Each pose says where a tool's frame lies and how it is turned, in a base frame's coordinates. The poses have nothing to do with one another.
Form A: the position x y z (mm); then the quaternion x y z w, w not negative.
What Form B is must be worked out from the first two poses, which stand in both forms.
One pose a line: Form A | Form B
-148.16, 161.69, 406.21, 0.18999, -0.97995, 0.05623, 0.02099 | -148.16, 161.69, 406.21, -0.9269, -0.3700, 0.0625, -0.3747, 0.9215, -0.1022
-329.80, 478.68, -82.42, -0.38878, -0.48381, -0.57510, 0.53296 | -329.80, 478.68, -82.42, -0.1296, -0.2368, 0.9629, 0.9892, 0.0362, 0.1421
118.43, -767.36, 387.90, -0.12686, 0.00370, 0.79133, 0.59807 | 118.43, -767.36, 387.90, -0.2524, 0.9456, -0.2052, -0.9475, -0.2846, -0.1459
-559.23, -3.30, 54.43, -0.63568, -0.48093, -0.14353, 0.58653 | -559.23, -3.30, 54.43, 0.4962, 0.4431, 0.7466, 0.7798, 0.1506, -0.6076
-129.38, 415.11, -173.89, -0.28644, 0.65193, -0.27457, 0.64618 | -129.38, 415.11, -173.89, -0.0008, -0.7283, -0.6852, -0.0186, 0.6851, -0.7282
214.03, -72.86, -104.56, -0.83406, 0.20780, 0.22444, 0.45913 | 214.03, -72.86, -104.56, 0.8129, -0.1405, -0.5652, -0.5527, -0.4920, -0.6726
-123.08, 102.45, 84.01, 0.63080, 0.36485, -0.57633, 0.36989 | -123.08, 102.45, 84.01, 0.0695, 0.0339, -0.9970, 0.8867, -0.4601, 0.0461
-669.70, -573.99, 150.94, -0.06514, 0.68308, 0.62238, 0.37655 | -669.70, -573.99, 150.94, -0.7079, 0.3797, -0.5955, -0.5577, 0.2168, 0.8012
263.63, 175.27, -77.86, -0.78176, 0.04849, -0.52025, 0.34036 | 263.63, 175.27, -77.86, 0.4540, -0.4300, 0.7804, 0.2783, -0.7636, -0.5826
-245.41, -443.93, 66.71, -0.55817, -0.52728, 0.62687, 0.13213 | -245.41, -443.93, 66.71, -0.3420, 0.7543, -0.5605, 0.4230, -0.4090, -0.8086
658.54, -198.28, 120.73, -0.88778, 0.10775, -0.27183, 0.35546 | 658.54, -198.28, 120.73, 0.8290, -0.3846, 0.4060, 0.0019, -0.7241, -0.6897
